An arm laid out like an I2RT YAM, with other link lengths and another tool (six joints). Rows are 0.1 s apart.
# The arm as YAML. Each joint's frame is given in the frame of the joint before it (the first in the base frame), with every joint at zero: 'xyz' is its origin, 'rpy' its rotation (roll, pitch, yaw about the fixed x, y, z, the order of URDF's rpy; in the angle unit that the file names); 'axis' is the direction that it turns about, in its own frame. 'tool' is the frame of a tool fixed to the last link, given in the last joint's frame.
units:
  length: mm
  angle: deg
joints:
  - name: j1
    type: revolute
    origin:
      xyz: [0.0, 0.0, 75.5]
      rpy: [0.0, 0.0, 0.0]
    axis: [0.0, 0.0, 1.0]
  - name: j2
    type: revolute
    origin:
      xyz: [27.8, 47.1, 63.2]
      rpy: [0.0, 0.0, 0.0]
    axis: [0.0, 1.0, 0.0]
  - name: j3
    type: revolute
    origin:
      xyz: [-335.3, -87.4, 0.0]
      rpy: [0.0, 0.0, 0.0]
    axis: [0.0, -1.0, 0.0]
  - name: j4
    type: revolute
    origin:
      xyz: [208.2, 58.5, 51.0]
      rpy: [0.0, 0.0, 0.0]
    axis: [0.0, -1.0, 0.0]
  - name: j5
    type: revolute
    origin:
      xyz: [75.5, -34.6, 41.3]
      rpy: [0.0, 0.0, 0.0]
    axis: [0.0, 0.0, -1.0]
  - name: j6
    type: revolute
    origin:
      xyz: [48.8, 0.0, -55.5]
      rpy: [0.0, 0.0, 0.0]
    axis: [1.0, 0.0, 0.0]
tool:
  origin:
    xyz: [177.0, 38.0, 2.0]
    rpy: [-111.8, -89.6, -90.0]
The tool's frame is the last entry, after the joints.
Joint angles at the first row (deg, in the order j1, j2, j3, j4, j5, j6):
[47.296 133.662 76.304 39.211 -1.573 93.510]
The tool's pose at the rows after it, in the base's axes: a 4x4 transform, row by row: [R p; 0 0 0 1], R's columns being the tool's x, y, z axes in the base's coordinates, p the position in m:
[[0.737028 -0.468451 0.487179 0.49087], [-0.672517 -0.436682 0.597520 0.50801], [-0.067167 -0.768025 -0.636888 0.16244], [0 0 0 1]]
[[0.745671 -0.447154 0.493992 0.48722], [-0.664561 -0.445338 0.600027 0.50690], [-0.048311 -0.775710 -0.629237 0.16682], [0 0 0 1]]
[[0.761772 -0.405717 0.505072 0.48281], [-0.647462 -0.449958 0.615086 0.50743], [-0.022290 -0.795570 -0.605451 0.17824], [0 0 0 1]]
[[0.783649 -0.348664 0.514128 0.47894], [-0.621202 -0.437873 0.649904 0.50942], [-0.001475 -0.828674 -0.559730 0.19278], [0 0 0 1]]
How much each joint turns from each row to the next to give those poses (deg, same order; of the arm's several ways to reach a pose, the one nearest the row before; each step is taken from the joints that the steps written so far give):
[-0.187 -0.141 -0.811 0.984 -0.094 -0.400]
[0.001 -0.634 -1.125 1.086 -0.283 -1.216]
[-0.099 -0.803 -1.143 2.091 -0.922 -1.764]
[-0.384 -0.127 -1.194 4.272 -2.001 -1.503]

